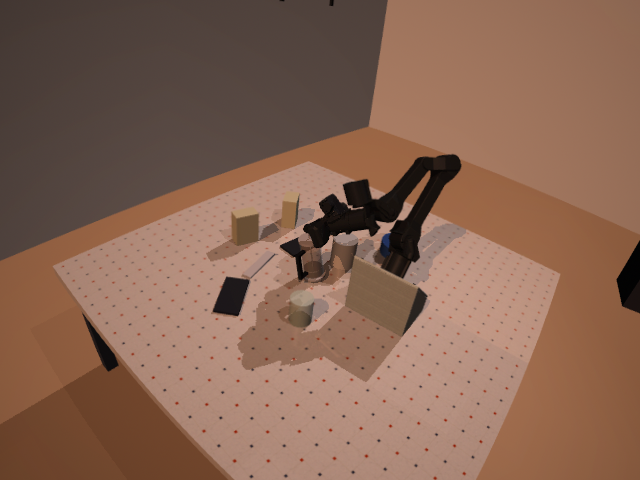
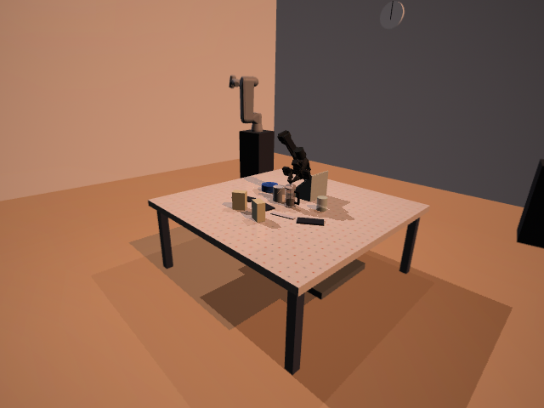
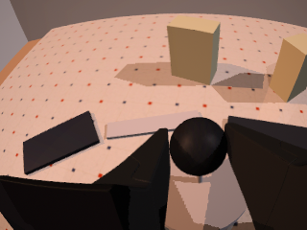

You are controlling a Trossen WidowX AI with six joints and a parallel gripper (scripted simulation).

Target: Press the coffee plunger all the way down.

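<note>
Right now my gripper tip is 2 cm past the coffee press, 1 cm to the right of it and 8 cm above it. The rest, counted from my gripper tip: grey strip (13 cm ahead, 5 cm to the left, 17 cm below); blue disc (20 cm behind, 30 cm to the right, 15 cm below).
</note>
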